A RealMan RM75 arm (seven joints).
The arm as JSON. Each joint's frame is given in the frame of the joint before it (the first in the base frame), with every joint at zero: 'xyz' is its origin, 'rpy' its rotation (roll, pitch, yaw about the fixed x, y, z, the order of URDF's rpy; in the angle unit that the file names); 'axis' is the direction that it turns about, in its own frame. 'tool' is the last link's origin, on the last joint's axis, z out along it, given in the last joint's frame.
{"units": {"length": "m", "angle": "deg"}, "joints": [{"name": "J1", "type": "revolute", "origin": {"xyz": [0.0, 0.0, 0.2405], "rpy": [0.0, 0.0, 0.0]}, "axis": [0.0, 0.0, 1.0]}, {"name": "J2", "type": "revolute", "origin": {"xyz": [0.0, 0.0, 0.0], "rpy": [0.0, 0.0, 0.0]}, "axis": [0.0, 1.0, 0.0]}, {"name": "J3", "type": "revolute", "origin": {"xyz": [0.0, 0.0, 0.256], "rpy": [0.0, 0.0, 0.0]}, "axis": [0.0, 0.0, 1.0]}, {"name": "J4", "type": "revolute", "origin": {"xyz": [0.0, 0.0, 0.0], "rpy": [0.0, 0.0, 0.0]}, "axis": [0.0, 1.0, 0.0]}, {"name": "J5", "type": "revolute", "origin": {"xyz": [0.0, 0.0, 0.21], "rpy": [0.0, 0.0, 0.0]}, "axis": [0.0, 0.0, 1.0]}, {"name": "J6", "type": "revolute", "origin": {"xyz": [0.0, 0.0, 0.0], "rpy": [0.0, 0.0, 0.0]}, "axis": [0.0, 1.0, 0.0]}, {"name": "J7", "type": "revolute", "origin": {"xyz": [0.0, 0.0, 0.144], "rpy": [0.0, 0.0, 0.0]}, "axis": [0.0, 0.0, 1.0]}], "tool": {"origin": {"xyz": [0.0, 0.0, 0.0], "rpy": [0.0, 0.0, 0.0]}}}
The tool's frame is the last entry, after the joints.
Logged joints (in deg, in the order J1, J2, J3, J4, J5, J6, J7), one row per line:
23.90 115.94 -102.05 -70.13 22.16 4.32 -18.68
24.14 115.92 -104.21 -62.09 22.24 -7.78 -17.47
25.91 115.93 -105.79 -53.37 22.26 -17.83 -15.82
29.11 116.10 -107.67 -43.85 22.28 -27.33 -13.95
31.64 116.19 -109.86 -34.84 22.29 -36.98 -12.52
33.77 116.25 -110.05 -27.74 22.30 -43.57 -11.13
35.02 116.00 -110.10 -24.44 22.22 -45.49 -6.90
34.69 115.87 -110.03 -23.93 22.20 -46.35 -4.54
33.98 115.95 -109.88 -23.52 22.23 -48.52 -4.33
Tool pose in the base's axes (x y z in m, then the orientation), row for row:
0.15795 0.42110 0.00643 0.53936 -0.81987 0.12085 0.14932
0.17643 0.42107 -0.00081 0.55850 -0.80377 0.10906 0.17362
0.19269 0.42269 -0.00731 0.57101 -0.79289 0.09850 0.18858
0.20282 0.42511 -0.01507 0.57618 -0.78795 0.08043 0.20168
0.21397 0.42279 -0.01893 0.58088 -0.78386 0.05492 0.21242
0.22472 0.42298 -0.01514 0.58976 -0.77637 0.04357 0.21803
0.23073 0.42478 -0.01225 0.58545 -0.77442 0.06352 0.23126
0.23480 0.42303 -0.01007 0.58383 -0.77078 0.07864 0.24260
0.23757 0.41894 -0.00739 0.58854 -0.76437 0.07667 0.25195
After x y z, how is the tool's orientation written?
As a quaternion, w x y z.
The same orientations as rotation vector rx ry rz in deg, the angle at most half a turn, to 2 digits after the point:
-111.69 16.46 20.34
-108.62 14.74 23.46
-106.59 13.24 25.35
-105.70 10.79 27.05
-104.94 7.35 28.44
-103.56 5.81 29.08
-103.48 8.49 30.90
-103.06 10.52 32.44
-102.01 10.23 33.62

